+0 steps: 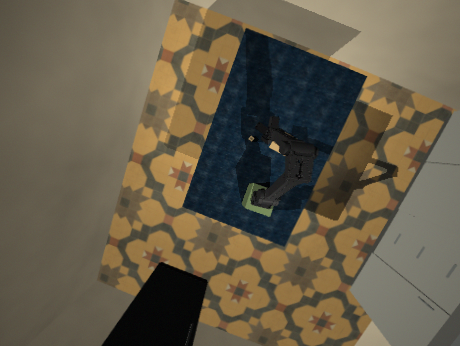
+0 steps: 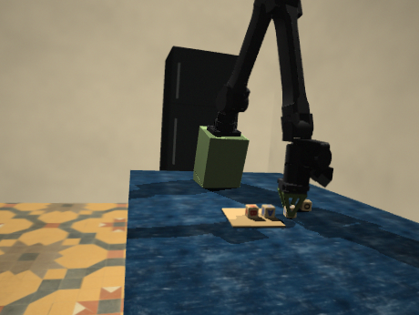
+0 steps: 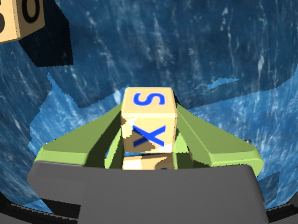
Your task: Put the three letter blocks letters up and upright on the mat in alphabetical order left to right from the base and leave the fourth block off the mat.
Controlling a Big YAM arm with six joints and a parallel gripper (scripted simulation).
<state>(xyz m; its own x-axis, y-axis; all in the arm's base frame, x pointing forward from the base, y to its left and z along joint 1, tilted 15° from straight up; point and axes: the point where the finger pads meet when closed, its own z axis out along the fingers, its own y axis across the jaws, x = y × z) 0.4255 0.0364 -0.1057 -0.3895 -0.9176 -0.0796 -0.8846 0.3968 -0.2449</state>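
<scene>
The tan mat is 120 mm to the right of my hand, 20 mm behind it and 10 mm below it.
</scene>
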